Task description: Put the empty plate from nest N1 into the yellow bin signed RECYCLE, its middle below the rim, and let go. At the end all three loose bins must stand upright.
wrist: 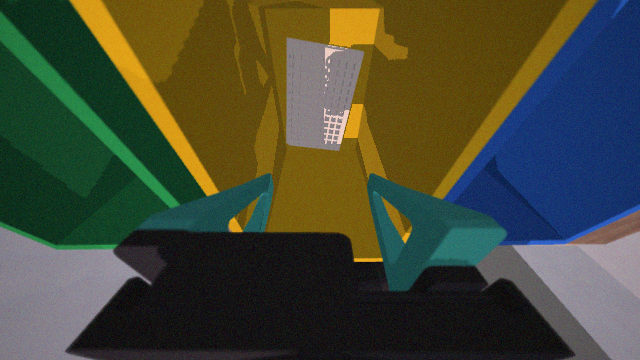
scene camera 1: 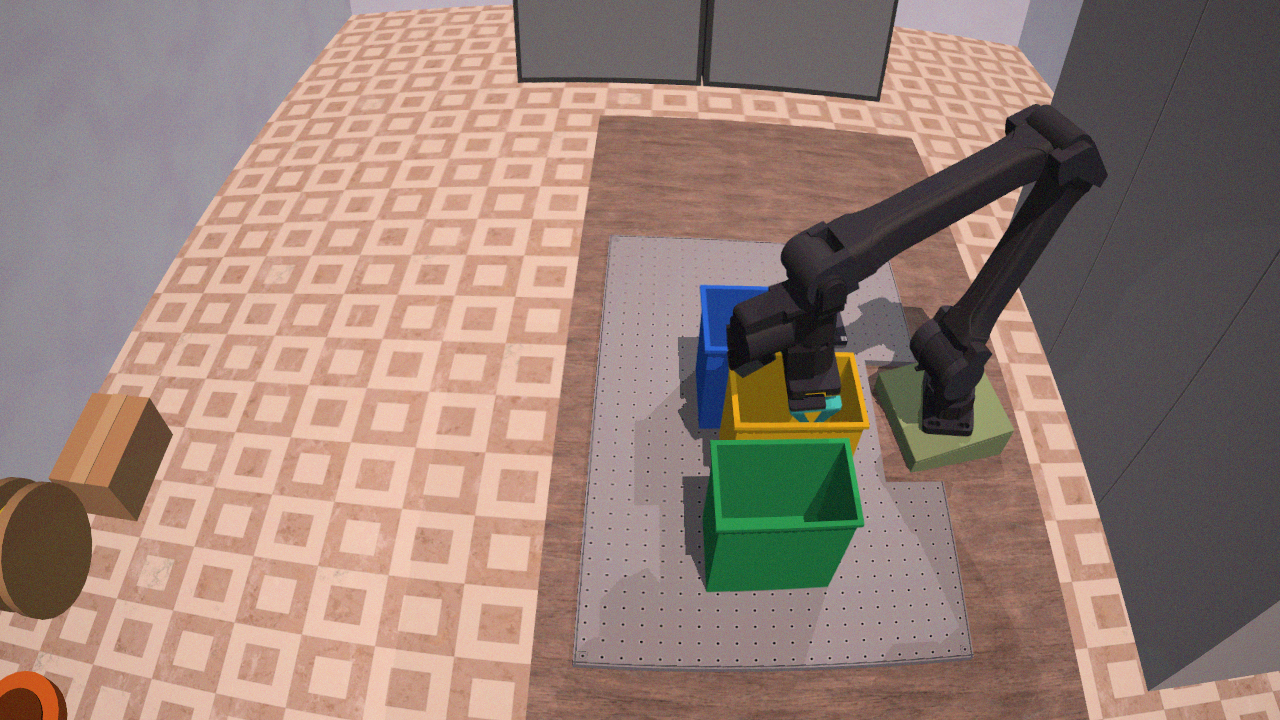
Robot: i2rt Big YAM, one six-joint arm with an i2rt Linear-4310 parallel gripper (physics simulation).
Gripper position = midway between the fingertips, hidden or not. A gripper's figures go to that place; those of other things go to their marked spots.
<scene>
My gripper [wrist: 320,180]: 13 cm from the lens. A white gridded plate [wrist: 320,79] is 24 cm from the lens.
</scene>
